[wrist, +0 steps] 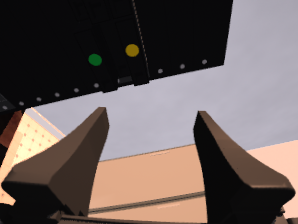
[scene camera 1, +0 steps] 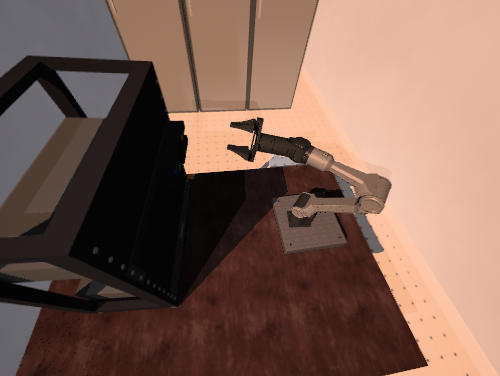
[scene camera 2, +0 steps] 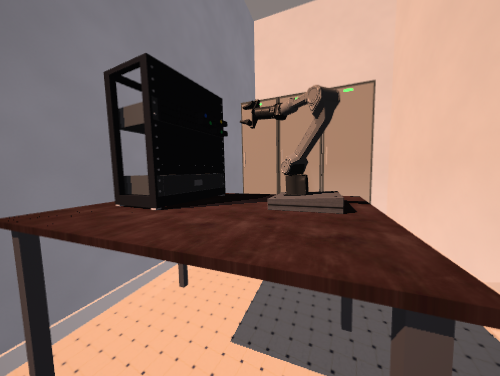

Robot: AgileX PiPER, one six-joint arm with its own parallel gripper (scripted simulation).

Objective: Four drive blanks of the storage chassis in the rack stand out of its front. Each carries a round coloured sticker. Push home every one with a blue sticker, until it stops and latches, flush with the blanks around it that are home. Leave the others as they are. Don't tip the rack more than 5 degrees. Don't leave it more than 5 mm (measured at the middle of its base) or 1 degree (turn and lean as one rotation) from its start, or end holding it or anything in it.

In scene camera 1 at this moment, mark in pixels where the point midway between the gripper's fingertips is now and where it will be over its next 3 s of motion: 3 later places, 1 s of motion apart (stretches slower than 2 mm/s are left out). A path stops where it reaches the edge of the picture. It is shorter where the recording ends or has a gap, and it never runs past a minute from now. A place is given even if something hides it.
The gripper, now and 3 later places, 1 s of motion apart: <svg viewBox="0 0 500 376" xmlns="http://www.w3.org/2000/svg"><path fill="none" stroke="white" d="M228 135L232 152L229 155L217 163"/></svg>
